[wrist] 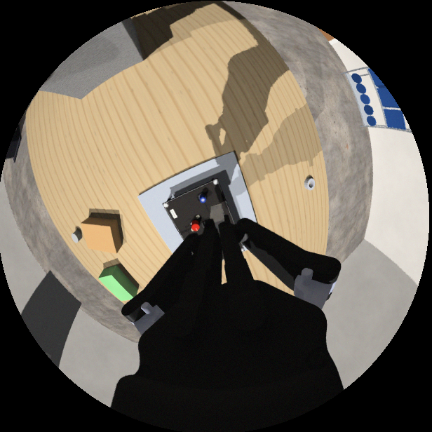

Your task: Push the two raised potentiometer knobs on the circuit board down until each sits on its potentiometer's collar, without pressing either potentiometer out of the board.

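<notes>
The dark circuit board (183,206) lies on a light grey plate (154,198) in the wrist view. A blue knob (202,199) stands near the board's far edge. A red knob (195,227) stands nearer the fingers, on their left. My gripper (218,213) is shut and empty, with its fingertips over the board, right of the red knob and below and right of the blue knob in the view. The fingers hide the near part of the board. The knobs' heights above their collars cannot be told.
An orange block (100,235) and a green block (118,283) stand on the wooden table (165,110) at the left, with a small grey cylinder (76,235) beside the orange one. A grey ring-shaped part (310,184) is at the right. Shadows fall across the table and plate.
</notes>
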